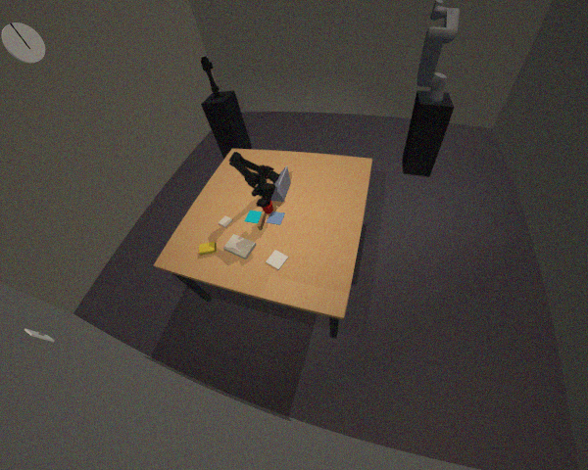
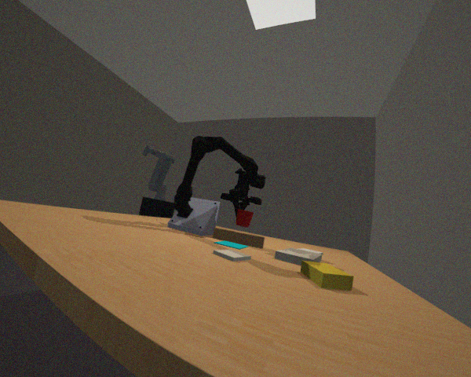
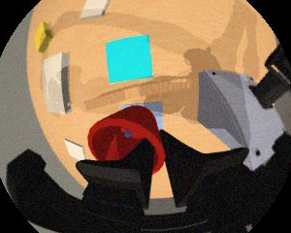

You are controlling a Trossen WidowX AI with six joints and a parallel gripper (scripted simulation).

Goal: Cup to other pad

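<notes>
My gripper tip is 4 cm short of the blue marble, 1 cm to the right of it and 2 cm above it. From my gripper tip the other things lie so: light blue pad 3 cm ahead, 3 cm to the left, 12 cm below; then red cup 3 cm ahead; then brown bar 3 cm ahead, 5 cm to the right, 10 cm below.
</notes>
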